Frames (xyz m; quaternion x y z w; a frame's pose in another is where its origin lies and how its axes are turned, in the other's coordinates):
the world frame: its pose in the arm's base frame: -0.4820 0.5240 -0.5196 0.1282 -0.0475 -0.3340 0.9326
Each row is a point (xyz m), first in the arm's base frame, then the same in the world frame.
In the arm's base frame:
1: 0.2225 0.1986 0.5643
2: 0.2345 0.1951 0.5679
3: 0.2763 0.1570 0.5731
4: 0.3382 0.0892 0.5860
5: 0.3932 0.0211 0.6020
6: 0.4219 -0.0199 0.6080
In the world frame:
1: 0.7540 0.4818 0.9881
2: 0.7655 0.4875 0.9902
3: 0.8220 0.4861 0.9958
4: 0.9129 0.4769 1.0115
5: 0.9987 0.4642 1.0315
6: 1.0469 0.4528 1.0408

